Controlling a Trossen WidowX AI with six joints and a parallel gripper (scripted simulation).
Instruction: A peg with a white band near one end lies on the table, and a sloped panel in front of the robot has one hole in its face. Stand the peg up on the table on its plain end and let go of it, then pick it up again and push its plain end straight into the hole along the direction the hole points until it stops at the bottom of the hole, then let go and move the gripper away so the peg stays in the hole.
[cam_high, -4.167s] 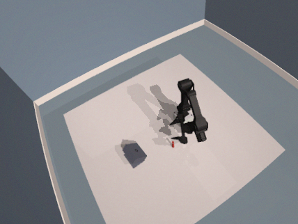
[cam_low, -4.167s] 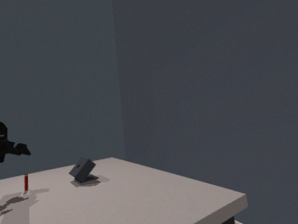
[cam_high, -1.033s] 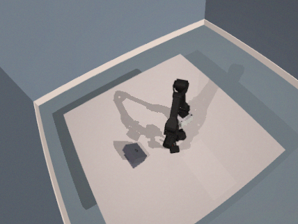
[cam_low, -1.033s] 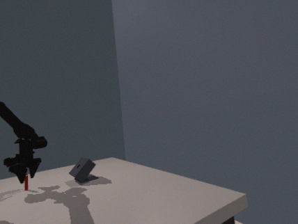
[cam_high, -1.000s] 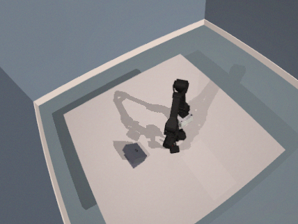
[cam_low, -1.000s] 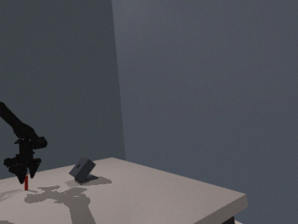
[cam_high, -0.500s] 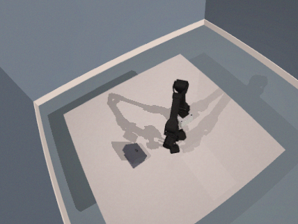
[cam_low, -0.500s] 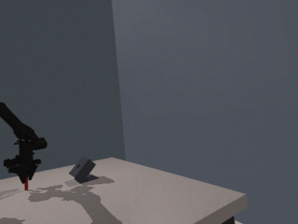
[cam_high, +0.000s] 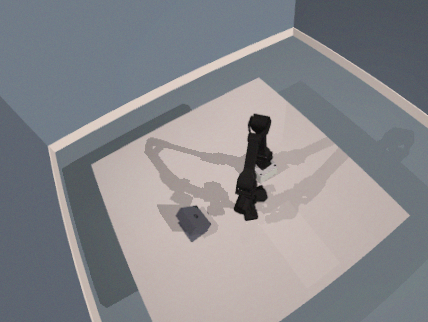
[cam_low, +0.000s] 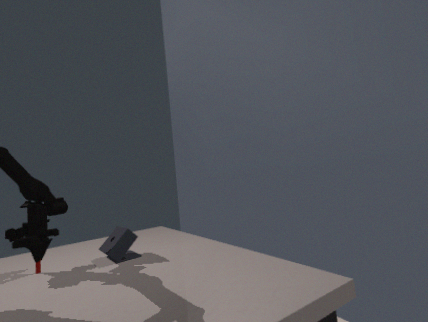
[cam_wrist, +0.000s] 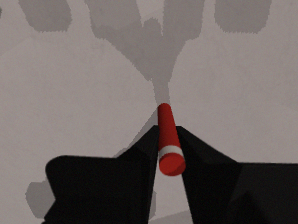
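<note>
Now: the grey sloped panel 25 cm ahead of my gripper tip, 10 cm to the right of it and 2 cm above it. Round my gripper tip: red peg: 2 cm above.
</note>
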